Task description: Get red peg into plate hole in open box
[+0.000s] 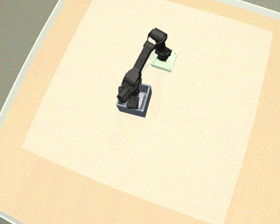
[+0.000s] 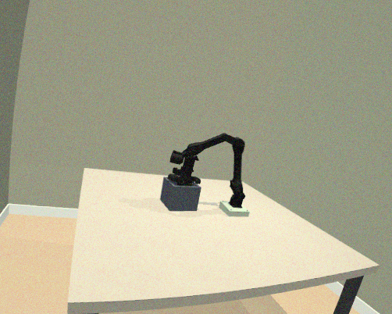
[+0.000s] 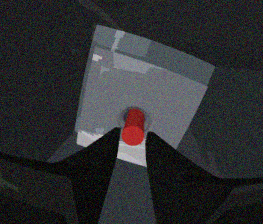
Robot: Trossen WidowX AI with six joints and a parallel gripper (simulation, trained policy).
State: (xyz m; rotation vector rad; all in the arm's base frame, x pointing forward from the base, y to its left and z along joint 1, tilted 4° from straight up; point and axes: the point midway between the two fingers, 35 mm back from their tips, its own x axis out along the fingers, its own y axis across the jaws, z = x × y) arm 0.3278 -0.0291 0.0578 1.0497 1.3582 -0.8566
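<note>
Now: the red peg right at my gripper tip. From my gripper tip the other things lie so: pale plate: 30 mm below, 10 mm to the right.
</note>
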